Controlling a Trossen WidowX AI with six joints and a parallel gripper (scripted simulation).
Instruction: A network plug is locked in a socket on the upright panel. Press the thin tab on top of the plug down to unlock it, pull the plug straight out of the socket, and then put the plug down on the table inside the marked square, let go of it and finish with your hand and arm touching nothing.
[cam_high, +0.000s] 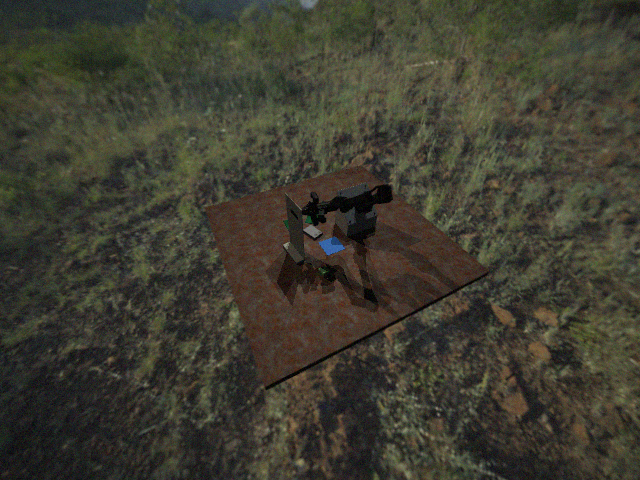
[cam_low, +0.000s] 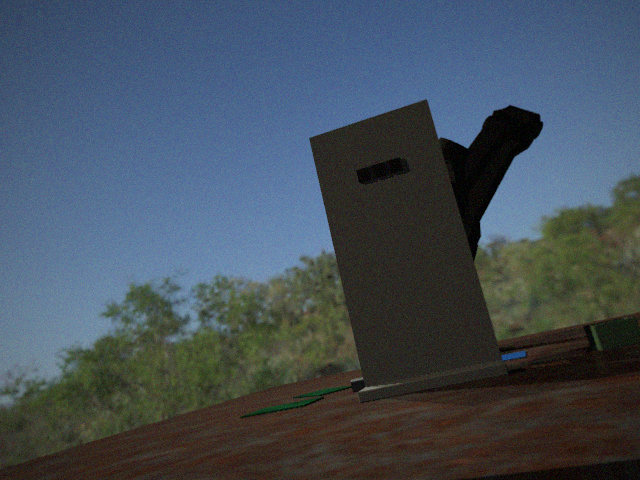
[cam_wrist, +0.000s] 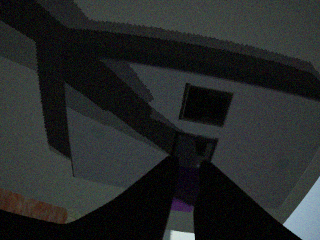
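The blue marked square is 170 mm behind my gripper tip, 70 mm to the left of it and 280 mm below it. From my gripper tip the other things lie so: grey panel 30 mm ahead, 110 mm below; then flat grey piece 130 mm behind, 90 mm to the right, 270 mm below; then network plug right at my gripper tip.
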